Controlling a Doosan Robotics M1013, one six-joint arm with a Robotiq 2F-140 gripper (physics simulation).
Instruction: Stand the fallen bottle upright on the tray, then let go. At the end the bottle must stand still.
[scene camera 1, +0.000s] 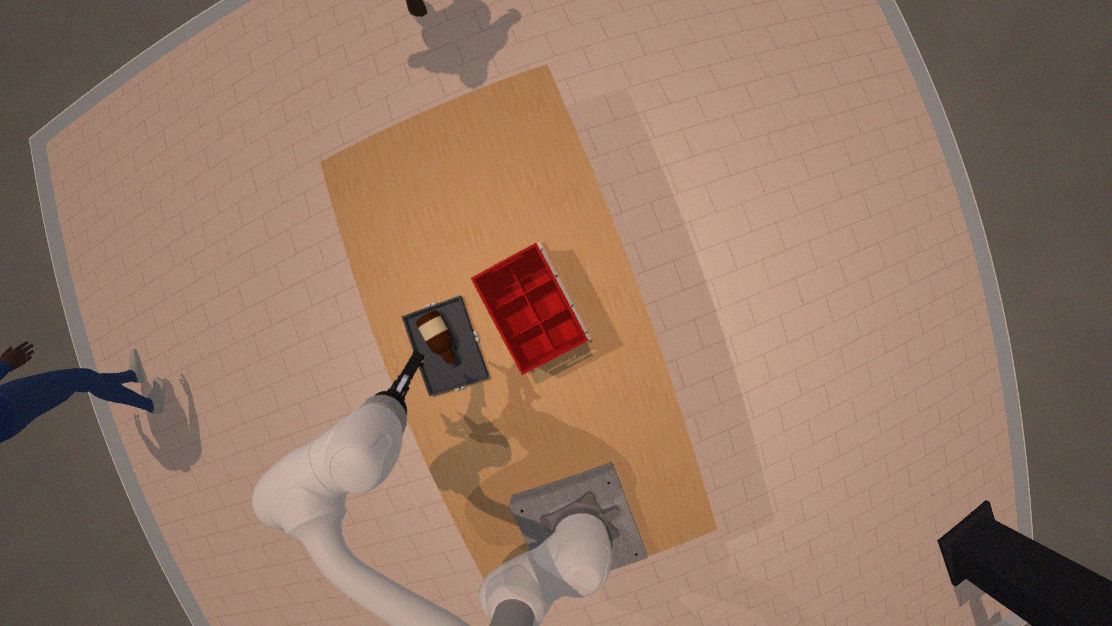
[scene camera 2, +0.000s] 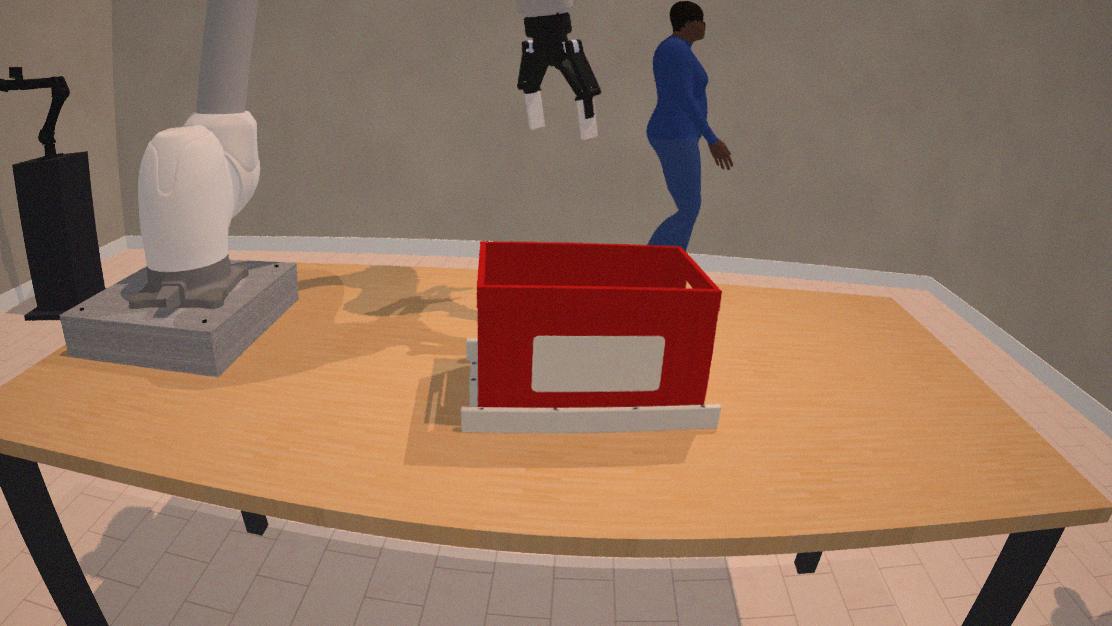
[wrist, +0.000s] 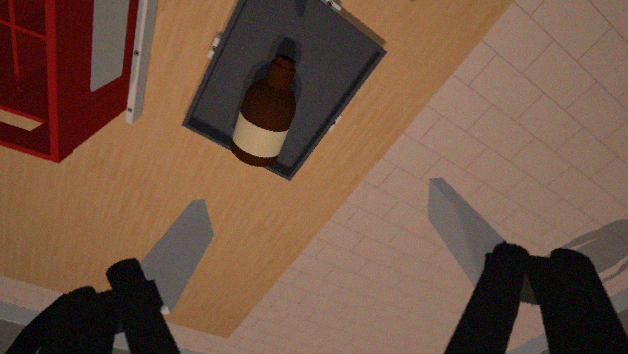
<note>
I see my gripper (scene camera 2: 562, 132), a red crate (scene camera 2: 560, 325), a brown bottle (scene camera 1: 433, 329) and a dark grey tray (scene camera 1: 469, 367).
The red crate shows as well in scene camera 1 (scene camera 1: 522, 296) and in the wrist view (wrist: 72, 72). The brown bottle is seen too in the wrist view (wrist: 269, 105). The dark grey tray also shows in the wrist view (wrist: 333, 58). Scene camera 2 does not show the brown bottle, which is hidden by the red crate. Scene camera 2 misses the dark grey tray, which is hidden by the red crate.
</note>
